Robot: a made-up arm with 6 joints. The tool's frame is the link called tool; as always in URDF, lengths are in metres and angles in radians. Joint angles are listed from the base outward.
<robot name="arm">
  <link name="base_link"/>
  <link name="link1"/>
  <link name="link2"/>
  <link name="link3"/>
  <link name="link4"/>
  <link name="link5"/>
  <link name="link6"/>
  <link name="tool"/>
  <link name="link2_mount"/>
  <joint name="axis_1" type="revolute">
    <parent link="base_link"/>
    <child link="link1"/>
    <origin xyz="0 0 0.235" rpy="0 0 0"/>
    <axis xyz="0 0 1"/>
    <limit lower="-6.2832" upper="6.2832"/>
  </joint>
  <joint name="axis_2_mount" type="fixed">
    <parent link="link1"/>
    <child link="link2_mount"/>
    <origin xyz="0 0.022 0" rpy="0 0 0"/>
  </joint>
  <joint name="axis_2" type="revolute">
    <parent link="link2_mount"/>
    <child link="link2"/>
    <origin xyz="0 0.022 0" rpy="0 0 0"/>
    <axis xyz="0 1 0"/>
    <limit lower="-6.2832" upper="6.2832"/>
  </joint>
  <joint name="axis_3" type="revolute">
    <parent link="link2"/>
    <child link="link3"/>
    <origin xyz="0 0 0.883" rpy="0 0 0"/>
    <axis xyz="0 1 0"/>
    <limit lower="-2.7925" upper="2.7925"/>
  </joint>
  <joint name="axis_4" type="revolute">
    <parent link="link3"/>
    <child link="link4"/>
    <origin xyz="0 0 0.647" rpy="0 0 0"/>
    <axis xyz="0 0 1"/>
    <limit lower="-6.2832" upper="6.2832"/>
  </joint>
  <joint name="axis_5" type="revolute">
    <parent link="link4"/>
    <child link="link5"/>
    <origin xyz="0 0 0" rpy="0 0 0"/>
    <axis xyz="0 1 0"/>
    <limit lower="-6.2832" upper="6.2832"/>
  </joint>
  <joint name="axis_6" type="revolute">
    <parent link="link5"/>
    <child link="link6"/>
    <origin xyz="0 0 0.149" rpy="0 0 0"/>
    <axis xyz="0 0 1"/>
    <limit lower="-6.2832" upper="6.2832"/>
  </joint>
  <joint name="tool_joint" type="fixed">
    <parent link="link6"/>
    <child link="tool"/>
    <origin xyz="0 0 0" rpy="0 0 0"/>
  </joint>
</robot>
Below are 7 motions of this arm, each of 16 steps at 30 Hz.
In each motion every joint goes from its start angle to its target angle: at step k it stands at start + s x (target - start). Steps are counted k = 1, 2, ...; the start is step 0. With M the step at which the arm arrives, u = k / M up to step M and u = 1 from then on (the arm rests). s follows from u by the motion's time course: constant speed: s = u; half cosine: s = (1 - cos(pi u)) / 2; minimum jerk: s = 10 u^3 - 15 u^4 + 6 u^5.
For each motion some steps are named. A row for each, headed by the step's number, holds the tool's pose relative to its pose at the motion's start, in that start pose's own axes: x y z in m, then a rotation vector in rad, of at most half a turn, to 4 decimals.
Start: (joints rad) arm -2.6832 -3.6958 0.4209 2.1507 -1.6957 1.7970
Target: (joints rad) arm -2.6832 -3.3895 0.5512 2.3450 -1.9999 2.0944
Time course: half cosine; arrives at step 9
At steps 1, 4, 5, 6, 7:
1: -0.0141 0.0013 0.0083 -0.0170 -0.0005 -0.0027
4: -0.1866 0.0337 0.1123 -0.2351 0.0161 -0.0372
5: -0.2606 0.0573 0.1585 -0.3341 0.0378 -0.0534
6: -0.3273 0.0840 0.2011 -0.4263 0.0661 -0.0693
7: -0.3796 0.1089 0.2351 -0.5004 0.0948 -0.0828

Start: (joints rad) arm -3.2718 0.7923 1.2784 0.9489 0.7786 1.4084
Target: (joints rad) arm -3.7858 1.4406 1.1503 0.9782 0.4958 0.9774
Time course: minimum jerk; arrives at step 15
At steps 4, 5, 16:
4: -0.1118 0.0522 0.0283 -0.0341 -0.0428 0.0303
5: -0.1964 0.0838 0.0455 -0.0565 -0.0744 0.0525
16: -1.0097 0.0953 0.1170 -0.1623 -0.3606 0.2645

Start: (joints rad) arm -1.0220 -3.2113 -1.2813 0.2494 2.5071 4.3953
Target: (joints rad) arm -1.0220 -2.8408 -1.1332 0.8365 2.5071 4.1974
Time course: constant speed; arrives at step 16
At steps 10, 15, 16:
10: 0.0172 0.0037 0.3134 -0.1548 -0.4132 -0.3336
15: 0.0113 0.0345 0.4663 -0.1853 -0.6490 -0.4667
16: 0.0091 0.0429 0.4962 -0.1873 -0.6979 -0.4902

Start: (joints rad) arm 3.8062 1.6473 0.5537 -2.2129 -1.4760 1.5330
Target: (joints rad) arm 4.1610 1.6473 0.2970 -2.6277 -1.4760 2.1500
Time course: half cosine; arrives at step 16
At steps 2, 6, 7, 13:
2: -0.0129 0.0016 0.0115 -0.0034 0.0221 0.0069
6: -0.1027 0.0192 0.0952 -0.0077 0.1773 0.0532
7: -0.1332 0.0277 0.1247 -0.0013 0.2295 0.0679
13: -0.2930 0.0979 0.2899 0.1014 0.4842 0.1336

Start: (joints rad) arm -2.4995 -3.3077 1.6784 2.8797 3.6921 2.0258
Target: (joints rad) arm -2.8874 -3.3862 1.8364 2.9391 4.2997 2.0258
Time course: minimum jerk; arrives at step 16
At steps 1, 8, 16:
1: -0.0004 0.0000 0.0002 0.0015 0.0000 -0.0006
8: -0.0812 0.0131 0.0387 0.3360 -0.0226 -0.1566
16: -0.1576 0.0337 0.0797 0.6438 -0.0772 -0.3471

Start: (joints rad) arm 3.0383 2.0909 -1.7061 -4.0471 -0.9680 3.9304
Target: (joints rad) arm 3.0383 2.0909 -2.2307 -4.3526 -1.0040 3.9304
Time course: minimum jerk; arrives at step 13
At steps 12, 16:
12: -0.2786 -0.1846 -0.2348 0.1943 -0.5114 0.2167
16: -0.2793 -0.1856 -0.2359 0.1953 -0.5133 0.2178

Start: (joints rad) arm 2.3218 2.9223 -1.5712 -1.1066 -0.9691 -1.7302
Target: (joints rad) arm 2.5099 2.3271 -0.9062 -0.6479 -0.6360 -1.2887
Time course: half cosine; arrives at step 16
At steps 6, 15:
6: -0.0281 0.1077 0.1305 -0.0731 0.0870 0.2672
15: -0.0246 0.2706 0.4676 -0.2156 0.2513 0.8956

